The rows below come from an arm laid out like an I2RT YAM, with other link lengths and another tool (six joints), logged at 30 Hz.
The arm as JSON. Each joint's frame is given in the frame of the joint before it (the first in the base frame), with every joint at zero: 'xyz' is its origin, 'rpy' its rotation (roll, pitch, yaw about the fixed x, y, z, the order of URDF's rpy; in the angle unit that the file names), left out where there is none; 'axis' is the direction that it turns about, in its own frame. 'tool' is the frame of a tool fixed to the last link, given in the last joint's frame.
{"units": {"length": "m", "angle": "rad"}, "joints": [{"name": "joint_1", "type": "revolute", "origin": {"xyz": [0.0, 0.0, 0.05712]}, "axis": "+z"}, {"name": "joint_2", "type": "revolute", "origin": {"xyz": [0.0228, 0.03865, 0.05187]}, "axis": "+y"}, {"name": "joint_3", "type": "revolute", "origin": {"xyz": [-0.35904, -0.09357, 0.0]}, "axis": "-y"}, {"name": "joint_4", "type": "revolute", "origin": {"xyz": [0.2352, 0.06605, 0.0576]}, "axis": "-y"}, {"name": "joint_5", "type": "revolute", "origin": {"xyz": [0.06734, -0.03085, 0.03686]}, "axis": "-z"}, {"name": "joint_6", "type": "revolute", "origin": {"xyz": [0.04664, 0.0, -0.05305]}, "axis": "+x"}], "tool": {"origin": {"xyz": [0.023, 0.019, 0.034], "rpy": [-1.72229, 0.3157, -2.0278]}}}
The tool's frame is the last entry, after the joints.
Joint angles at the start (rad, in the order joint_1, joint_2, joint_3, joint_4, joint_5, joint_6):
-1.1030 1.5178 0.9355 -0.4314 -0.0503 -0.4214
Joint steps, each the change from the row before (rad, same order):
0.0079 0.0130 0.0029 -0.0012 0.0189 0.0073
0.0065 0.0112 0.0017 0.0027 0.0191 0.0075
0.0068 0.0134 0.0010 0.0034 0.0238 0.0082
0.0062 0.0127 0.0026 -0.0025 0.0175 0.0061
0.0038 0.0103 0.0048 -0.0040 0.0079 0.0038
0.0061 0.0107 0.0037 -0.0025 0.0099 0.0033
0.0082 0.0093 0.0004 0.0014 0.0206 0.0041
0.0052 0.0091 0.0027 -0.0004 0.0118 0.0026
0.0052 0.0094 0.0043 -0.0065 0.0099 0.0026
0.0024 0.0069 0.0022 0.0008 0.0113 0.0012
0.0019 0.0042 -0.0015 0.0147 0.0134 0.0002
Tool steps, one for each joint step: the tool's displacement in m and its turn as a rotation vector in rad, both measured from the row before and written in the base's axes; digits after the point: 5 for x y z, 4 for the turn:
0.00224 -0.00221 -0.00339 0.0048 0.0162 -0.0082
0.00182 -0.00231 -0.00295 0.0004 0.0143 -0.0098
0.00177 -0.00271 -0.00389 0.0004 0.0186 -0.0124
0.00175 -0.00197 -0.00353 0.0053 0.0166 -0.0078
0.00159 -0.00172 -0.00209 0.0058 0.0089 -0.0034
0.00213 -0.00139 -0.00250 0.0048 0.0107 -0.0016
0.00191 -0.00113 -0.00302 -0.0015 0.0177 -0.0052
0.00169 -0.00136 -0.00224 0.0012 0.0113 -0.0026
0.00164 -0.00095 -0.00227 0.0061 0.0123 -0.0017
0.00080 -0.00148 -0.00166 -0.0015 0.0101 -0.0038
0.00079 -0.00204 -0.00096 -0.0138 0.0057 -0.0044

